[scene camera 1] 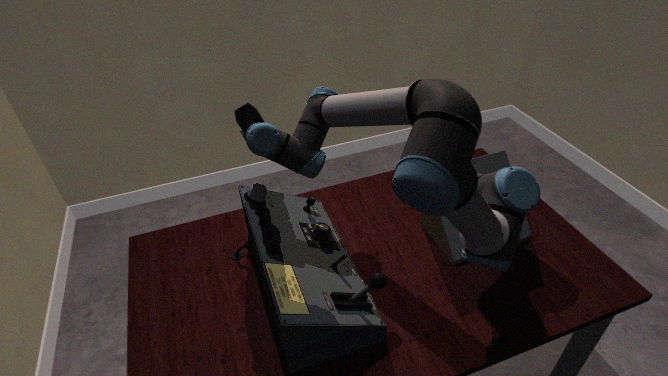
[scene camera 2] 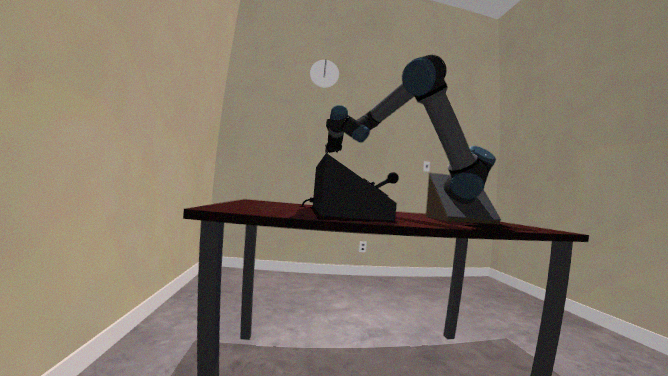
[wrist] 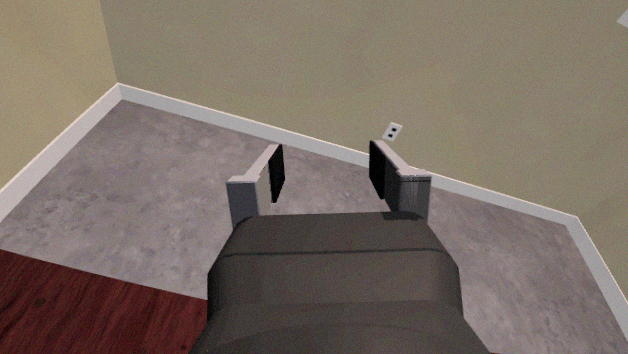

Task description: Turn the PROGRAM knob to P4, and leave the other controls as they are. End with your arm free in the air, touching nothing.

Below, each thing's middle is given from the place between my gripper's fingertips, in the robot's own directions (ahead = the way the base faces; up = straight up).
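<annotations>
I find the sloped control panel [scene camera 1: 308, 295] 20 cm below my hand, and it is also 1 cm behind my hand and 38 cm to the left of it.
</annotations>
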